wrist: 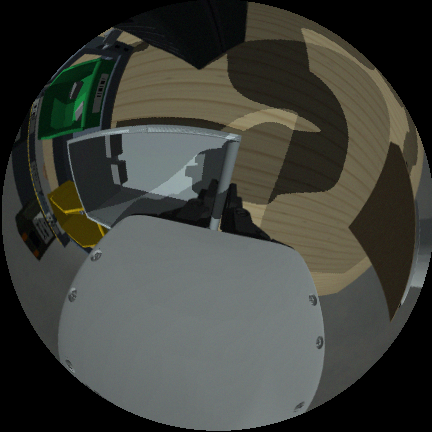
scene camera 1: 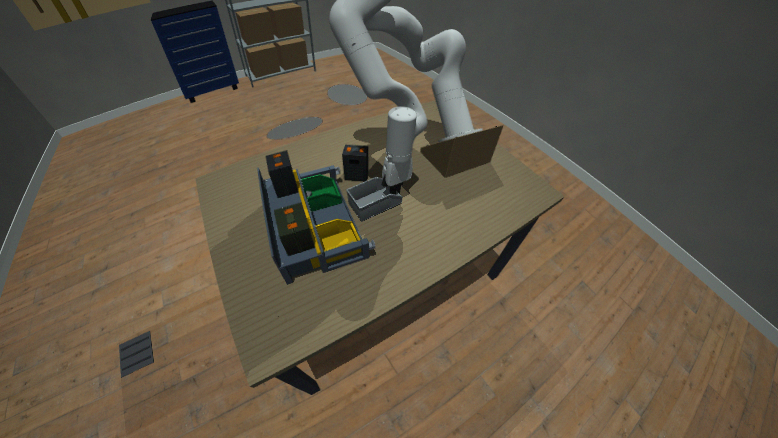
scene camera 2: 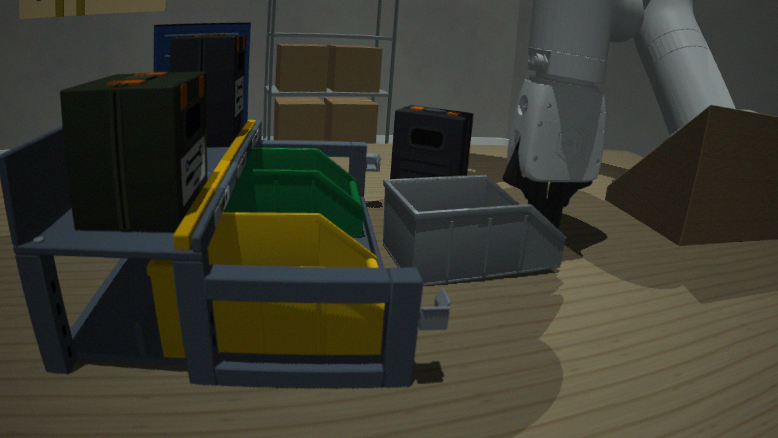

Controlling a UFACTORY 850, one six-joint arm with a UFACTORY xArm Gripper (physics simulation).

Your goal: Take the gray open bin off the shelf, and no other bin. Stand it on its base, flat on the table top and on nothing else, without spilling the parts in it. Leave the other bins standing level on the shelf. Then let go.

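The gray open bin [scene camera 1: 375,206] [scene camera 2: 473,244] [wrist: 145,165] is off the shelf [scene camera 1: 342,260] [scene camera 2: 299,284], in front of its open side. It looks upright and about level, at the table top [scene camera 1: 446,233] [scene camera 2: 626,337]; whether its whole base touches is hard to tell. Small parts lie inside it in the wrist view, partly in shadow. My gripper [scene camera 1: 391,188] [scene camera 2: 552,209] [wrist: 220,193] is shut on the bin's low front lip; the bin partly hides the fingertips in scene camera 2. The green bin [scene camera 1: 322,191] [scene camera 2: 304,187] and yellow bin [scene camera 1: 338,237] [scene camera 2: 299,329] stand level on the shelf.
A dark case [scene camera 1: 355,163] [scene camera 2: 430,144] [wrist: 200,30] stands on the table behind the gray bin. Two more cases [scene camera 1: 293,231] [scene camera 1: 281,176] stand on the shelf's upper deck. A brown wedge-shaped block [scene camera 1: 470,152] [scene camera 2: 724,184] [wrist: 390,225] stands near the arm's base.
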